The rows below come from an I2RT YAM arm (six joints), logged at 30 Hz.
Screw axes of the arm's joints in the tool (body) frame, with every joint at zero. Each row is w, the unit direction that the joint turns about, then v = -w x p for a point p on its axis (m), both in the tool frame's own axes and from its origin. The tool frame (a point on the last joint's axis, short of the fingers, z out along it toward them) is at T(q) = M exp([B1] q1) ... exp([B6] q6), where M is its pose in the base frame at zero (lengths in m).
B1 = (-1, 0, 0, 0.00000, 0.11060, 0.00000)
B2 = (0, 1, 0, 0.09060, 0.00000, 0.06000)
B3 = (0, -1, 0, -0.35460, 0.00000, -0.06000)
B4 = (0, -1, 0, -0.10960, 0.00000, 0.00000)
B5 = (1, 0, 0, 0.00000, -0.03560, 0.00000)
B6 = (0, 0, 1, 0.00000, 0.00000, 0.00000)
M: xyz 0.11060 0.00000 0.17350 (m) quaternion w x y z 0.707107 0 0.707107 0
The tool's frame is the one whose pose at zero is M.
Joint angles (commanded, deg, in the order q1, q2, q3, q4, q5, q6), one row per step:
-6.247 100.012 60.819 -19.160 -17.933 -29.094
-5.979 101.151 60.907 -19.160 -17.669 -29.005
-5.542 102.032 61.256 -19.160 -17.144 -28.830
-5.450 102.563 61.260 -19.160 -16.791 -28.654
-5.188 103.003 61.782 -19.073 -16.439 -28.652
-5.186 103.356 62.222 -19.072 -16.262 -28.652
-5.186 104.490 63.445 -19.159 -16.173 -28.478
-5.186 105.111 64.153 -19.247 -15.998 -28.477
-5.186 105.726 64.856 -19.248 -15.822 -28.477
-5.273 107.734 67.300 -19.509 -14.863 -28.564
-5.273 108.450 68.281 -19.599 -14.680 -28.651
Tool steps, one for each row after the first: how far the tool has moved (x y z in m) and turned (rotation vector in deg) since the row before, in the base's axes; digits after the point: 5 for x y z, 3 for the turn. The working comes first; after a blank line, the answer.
Tool pose at each row, in the base's axes (x y z in m, rotation vector in deg; the steps are taken from these numbers as rounded here):
0.34940 -0.02722 0.17333 -34.925 140.245 9.286
0.35097 -0.02589 0.16714 -35.091 141.294 9.603
0.35322 -0.02373 0.16364 -35.293 141.952 9.450
0.35373 -0.02342 0.16051 -35.112 142.625 9.363
0.35626 -0.02223 0.16048 -35.343 142.539 8.954
0.35816 -0.02250 0.16051 -35.297 142.527 8.697
0.36340 -0.02303 0.15959 -35.059 142.621 8.653
0.36633 -0.02340 0.15917 -35.013 142.692 8.438
0.36938 -0.02378 0.15882 -34.964 142.680 8.182
0.37934 -0.02584 0.15789 -34.703 142.886 6.857
0.38327 -0.02631 0.15805 -34.754 142.763 6.521

0.00157 0.00133 -0.00619 -0.067 1.091 0.059
0.00225 0.00216 -0.00350 -0.308 0.619 0.028
0.00051 0.00031 -0.00313 -0.166 0.596 -0.229
0.00253 0.00119 -0.00003 -0.319 -0.139 0.086
0.00190 -0.00027 0.00003 -0.161 -0.074 -0.086
0.00524 -0.00053 -0.00092 0.010 0.047 -0.189
0.00293 -0.00037 -0.00042 -0.151 0.015 -0.087
0.00305 -0.00038 -0.00035 -0.160 -0.073 -0.088
0.00996 -0.00206 -0.00093 -0.887 -0.118 -0.493
0.00393 -0.00047 0.00016 -0.218 -0.178 -0.019

